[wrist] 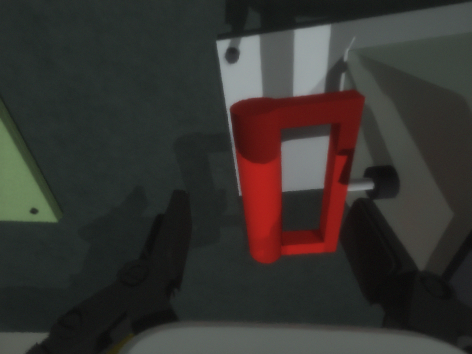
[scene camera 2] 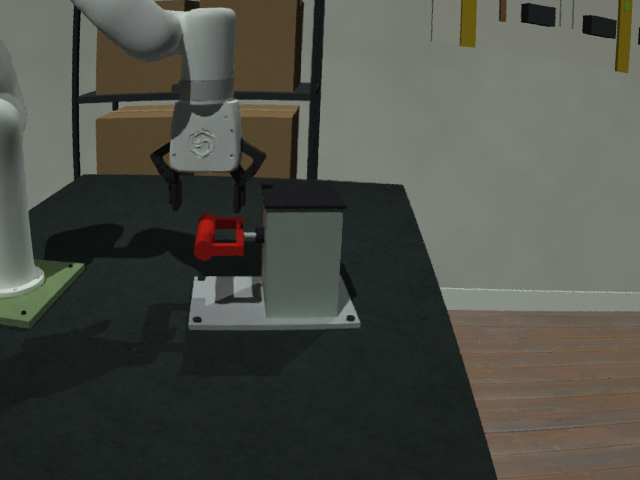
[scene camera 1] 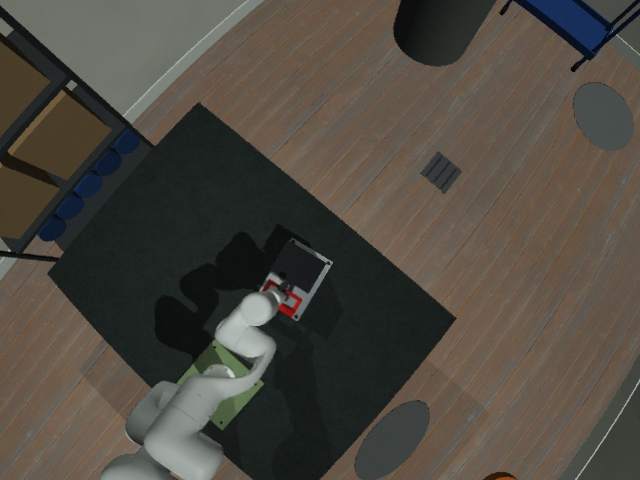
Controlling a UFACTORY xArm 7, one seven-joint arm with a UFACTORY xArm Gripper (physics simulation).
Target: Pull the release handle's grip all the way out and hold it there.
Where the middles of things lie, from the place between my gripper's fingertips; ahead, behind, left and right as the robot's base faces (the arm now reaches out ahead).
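My gripper is 9 cm short of the base plate (scene camera 2: 218, 302) and 1 cm to the left of it, and it is also 14 cm above the plate.
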